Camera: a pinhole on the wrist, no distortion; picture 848 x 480 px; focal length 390.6 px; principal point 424.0 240.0 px. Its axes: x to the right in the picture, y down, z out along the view. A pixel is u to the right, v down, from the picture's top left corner.
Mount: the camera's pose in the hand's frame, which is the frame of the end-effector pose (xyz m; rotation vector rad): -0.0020 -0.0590 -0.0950 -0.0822 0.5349 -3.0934
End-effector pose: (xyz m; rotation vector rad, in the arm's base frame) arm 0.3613 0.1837 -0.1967 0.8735 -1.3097 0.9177
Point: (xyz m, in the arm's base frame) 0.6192 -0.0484 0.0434
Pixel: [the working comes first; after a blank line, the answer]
In the camera's frame: -0.2236 0.1749 0.3108

143 460
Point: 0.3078 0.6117 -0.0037
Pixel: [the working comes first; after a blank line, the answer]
In the camera's frame: -0.2332 -0.1773 -0.3301

behind the camera
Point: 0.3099 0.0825 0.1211
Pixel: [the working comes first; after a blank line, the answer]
In the camera's frame: -0.2997 -0.1454 0.2086

outside the picture
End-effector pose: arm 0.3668 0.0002 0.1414 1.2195 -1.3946 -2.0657
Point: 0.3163 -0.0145 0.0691
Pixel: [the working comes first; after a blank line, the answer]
In the camera's frame: -0.0671 -0.0494 0.1112

188 66
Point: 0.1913 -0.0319 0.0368
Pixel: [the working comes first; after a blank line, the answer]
In the camera's frame: -0.1592 -0.0788 0.1986

111 85
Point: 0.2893 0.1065 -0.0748
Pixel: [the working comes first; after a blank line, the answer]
In the camera's frame: -0.0580 0.0930 0.2365

328 394
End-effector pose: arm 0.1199 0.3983 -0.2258 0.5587 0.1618 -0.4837
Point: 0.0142 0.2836 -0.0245
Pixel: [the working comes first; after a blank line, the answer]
In the camera's frame: 0.1170 -0.1248 0.2939

580 74
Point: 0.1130 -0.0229 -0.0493
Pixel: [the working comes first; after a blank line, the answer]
In the camera's frame: -0.0879 0.0036 0.5080

356 243
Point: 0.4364 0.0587 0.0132
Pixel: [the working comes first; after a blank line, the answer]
In the camera's frame: -0.3231 -0.2341 0.4508

144 37
